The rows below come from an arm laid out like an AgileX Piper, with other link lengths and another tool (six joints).
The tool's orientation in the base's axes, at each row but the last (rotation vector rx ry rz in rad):
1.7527, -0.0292, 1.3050
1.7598, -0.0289, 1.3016
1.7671, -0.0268, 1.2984
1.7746, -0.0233, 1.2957
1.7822, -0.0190, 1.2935
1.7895, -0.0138, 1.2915
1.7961, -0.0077, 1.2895
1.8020, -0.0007, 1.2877
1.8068, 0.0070, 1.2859
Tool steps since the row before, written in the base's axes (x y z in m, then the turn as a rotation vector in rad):
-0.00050, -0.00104, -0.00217, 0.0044, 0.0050, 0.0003
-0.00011, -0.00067, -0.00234, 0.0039, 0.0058, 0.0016
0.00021, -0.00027, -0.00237, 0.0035, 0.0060, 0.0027
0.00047, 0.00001, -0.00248, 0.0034, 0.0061, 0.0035
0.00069, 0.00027, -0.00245, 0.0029, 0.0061, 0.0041
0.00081, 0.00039, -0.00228, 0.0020, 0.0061, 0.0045
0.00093, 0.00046, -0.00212, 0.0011, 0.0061, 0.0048
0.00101, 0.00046, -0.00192, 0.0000, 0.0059, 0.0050
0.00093, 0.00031, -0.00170, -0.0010, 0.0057, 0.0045
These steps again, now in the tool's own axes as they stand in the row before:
-0.00237, -0.00054, 0.00035, 0.0045, -0.0049, -0.0001
-0.00215, -0.00106, 0.00041, 0.0057, -0.0043, -0.0010
-0.00185, -0.00147, 0.00040, 0.0064, -0.0035, -0.0015
-0.00168, -0.00183, 0.00043, 0.0070, -0.0030, -0.0016
-0.00143, -0.00207, 0.00044, 0.0073, -0.0024, -0.0020
-0.00119, -0.00209, 0.00046, 0.0072, -0.0017, -0.0027
-0.00097, -0.00209, 0.00051, 0.0070, -0.0011, -0.0034
-0.00078, -0.00199, 0.00058, 0.0065, -0.0003, -0.0041
-0.00071, -0.00172, 0.00061, 0.0056, 0.0000, -0.0047

